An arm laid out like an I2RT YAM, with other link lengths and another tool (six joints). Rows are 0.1 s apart.
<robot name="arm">
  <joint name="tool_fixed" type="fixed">
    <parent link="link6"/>
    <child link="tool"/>
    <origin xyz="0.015 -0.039 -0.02" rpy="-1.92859 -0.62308 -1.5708"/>
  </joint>
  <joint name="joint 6" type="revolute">
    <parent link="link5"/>
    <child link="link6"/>
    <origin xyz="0.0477 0 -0.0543"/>
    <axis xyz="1 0 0"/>
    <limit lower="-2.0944" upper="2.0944"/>
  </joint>
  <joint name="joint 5" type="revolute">
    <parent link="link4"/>
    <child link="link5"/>
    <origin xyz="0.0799 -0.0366 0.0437"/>
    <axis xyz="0 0 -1"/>
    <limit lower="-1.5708" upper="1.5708"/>
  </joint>
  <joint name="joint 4" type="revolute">
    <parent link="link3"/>
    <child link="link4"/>
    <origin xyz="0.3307 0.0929 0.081"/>
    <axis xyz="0 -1 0"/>
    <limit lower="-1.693" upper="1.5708"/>
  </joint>
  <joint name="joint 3" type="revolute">
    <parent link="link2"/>
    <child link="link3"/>
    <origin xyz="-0.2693 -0.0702 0"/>
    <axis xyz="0 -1 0"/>
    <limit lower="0" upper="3.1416"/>
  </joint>
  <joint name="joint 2" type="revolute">
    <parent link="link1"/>
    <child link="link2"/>
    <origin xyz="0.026 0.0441 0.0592"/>
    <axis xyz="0 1 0"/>
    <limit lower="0" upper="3.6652"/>
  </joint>
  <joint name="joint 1" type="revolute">
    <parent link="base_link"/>
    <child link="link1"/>
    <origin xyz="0 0 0.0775"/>
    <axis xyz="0 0 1"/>
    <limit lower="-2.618" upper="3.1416"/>
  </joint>
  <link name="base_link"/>
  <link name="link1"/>
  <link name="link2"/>
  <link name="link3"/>
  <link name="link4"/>
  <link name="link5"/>
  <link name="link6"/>
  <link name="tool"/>
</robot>
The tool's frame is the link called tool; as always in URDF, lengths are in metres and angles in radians.
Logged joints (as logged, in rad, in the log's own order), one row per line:
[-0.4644, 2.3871, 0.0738, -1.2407, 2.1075, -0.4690]
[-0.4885, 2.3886, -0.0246, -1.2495, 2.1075, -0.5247]
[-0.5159, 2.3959, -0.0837, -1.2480, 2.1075, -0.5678]
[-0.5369, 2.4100, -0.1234, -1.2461, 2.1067, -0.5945]
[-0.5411, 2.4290, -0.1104, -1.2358, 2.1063, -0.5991]
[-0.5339, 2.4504, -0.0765, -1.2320, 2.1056, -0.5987]
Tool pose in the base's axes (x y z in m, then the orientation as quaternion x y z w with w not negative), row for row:
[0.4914, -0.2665, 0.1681, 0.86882, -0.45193, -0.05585, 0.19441]
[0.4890, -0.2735, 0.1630, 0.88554, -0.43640, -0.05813, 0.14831]
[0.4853, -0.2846, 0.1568, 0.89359, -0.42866, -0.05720, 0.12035]
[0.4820, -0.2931, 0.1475, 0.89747, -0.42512, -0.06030, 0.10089]
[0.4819, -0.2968, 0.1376, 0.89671, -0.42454, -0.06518, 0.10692]
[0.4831, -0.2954, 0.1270, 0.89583, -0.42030, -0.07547, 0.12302]
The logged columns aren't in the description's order. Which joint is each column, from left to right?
Columns, left to right: joint 1, joint 2, joint 5, joint 4, joint 3, joint 6.
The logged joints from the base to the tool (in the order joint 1, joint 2, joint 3, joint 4, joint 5, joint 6), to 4 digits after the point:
[-0.4644, 2.3871, 2.1075, -1.2407, 0.0738, -0.4690]
[-0.4885, 2.3886, 2.1075, -1.2495, -0.0246, -0.5247]
[-0.5159, 2.3959, 2.1075, -1.2480, -0.0837, -0.5678]
[-0.5369, 2.4100, 2.1067, -1.2461, -0.1234, -0.5945]
[-0.5411, 2.4290, 2.1063, -1.2358, -0.1104, -0.5991]
[-0.5339, 2.4504, 2.1056, -1.2320, -0.0765, -0.5987]

